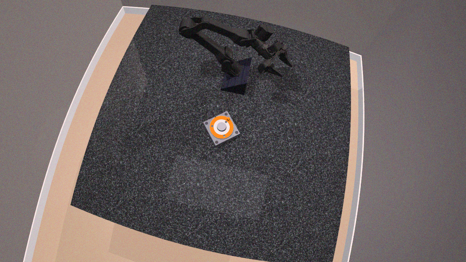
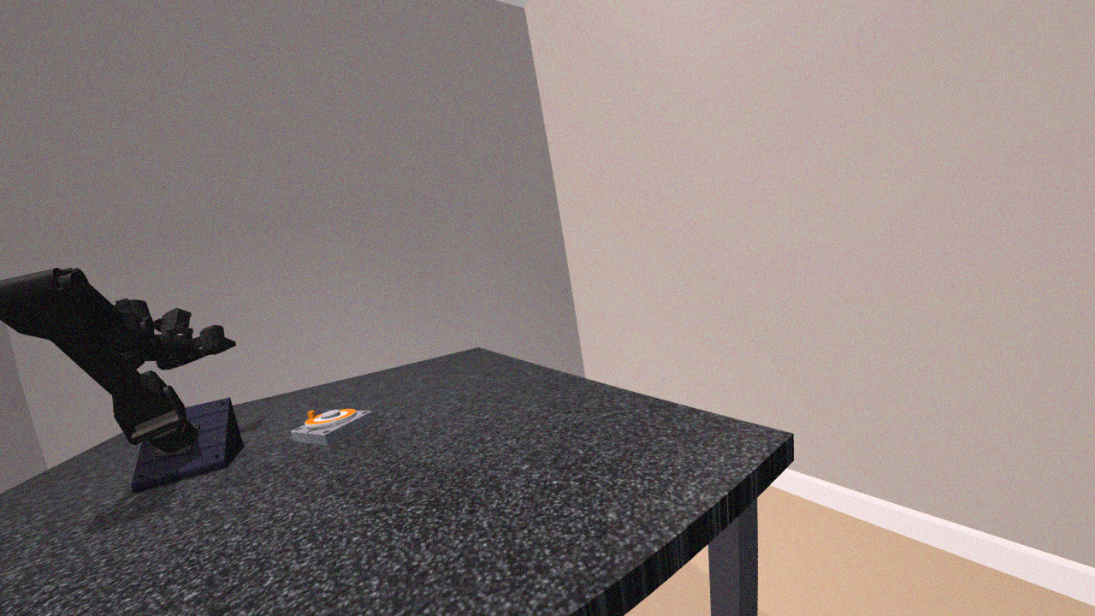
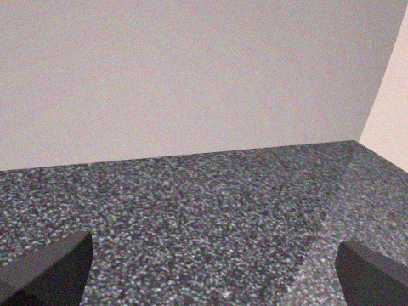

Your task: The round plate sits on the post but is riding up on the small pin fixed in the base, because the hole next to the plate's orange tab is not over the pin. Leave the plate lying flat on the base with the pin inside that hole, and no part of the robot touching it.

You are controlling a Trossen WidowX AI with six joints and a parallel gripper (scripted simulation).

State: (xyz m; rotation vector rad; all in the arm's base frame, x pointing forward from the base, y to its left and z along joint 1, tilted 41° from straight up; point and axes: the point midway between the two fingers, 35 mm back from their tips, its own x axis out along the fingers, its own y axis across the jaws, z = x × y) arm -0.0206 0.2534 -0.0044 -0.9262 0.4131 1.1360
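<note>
The base lies 27 cm ahead of my gripper tip, 20 cm to the right of it and 20 cm below it.
</note>
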